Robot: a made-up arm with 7 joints.
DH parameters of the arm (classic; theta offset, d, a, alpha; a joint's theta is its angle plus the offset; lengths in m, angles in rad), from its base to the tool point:
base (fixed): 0 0.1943 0 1.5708
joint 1: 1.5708 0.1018 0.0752 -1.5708
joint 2: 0 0.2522 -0.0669 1.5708
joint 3: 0.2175 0 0.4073 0
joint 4: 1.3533 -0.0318 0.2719 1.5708
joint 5: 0 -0.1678 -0.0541 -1.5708
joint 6: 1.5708 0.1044 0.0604 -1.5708
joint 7: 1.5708 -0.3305 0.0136 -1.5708
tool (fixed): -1.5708 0.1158 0 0
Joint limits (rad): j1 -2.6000..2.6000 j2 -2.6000..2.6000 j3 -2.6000..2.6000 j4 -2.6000..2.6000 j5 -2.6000..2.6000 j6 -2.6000..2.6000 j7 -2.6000..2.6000
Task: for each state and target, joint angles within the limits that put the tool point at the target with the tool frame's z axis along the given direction. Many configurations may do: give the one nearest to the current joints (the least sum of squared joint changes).
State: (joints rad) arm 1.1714 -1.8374 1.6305 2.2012 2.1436 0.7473 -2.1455
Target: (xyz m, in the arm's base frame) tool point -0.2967 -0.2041 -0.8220 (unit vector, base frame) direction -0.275 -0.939 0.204
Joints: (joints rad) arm 1.5017 -1.3461 1.8778 2.6000 1.7571 1.3841 -1.8337
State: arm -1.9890 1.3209 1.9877 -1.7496 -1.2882 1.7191 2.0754
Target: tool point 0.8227 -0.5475 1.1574 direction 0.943 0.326 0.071
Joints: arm -2.0592 1.4965 1.6904 -2.1504 -1.4420 1.7441 2.3418
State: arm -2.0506 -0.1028 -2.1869 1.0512 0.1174 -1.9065 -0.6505
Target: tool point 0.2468 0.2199 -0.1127 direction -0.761 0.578 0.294
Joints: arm -2.2786 0.7472 -1.3833 0.3673 0.1982 -1.2805 -1.0585
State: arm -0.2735 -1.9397 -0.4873 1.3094 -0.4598 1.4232 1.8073
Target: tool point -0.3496 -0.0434 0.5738 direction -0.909 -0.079 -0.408
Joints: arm -1.0368 -1.4355 -0.9275 0.5379 -0.2791 1.1226 1.7882
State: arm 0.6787 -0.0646 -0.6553 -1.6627 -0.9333 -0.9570 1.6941
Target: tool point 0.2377 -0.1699 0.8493 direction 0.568 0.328 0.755
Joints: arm 0.1971 -0.1240 -0.6087 -1.7354 -1.3483 -1.7321 2.2167
